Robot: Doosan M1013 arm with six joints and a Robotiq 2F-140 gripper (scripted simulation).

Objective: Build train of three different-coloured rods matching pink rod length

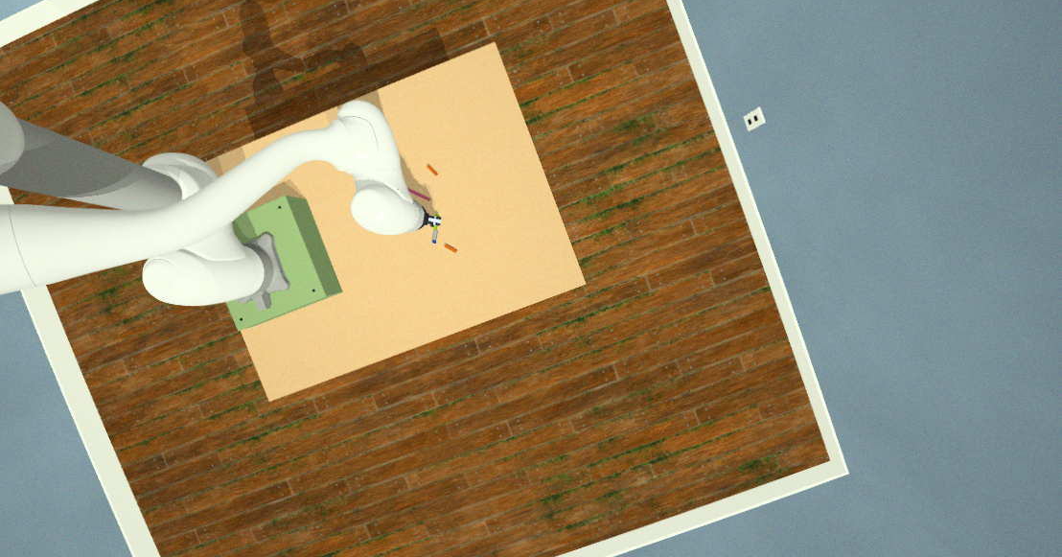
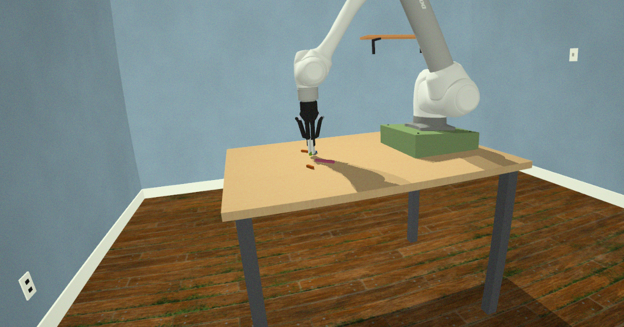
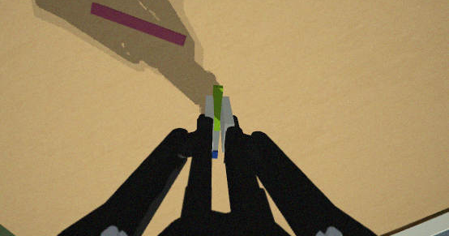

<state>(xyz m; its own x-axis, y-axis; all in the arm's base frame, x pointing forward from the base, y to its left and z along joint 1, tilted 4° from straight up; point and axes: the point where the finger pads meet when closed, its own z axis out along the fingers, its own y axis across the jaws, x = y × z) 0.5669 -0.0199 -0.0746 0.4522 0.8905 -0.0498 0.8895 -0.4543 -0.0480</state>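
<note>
Right now the lime rod is 3 cm below my hand. From my hand the other things lie so: blue rod: 6 cm to the right, 4 cm below, 3 cm behind; then grey rod: 4 cm to the right, 4 cm below, 2 cm behind; then pink rod: 11 cm to the left, 4 cm below, 4 cm behind.
</note>
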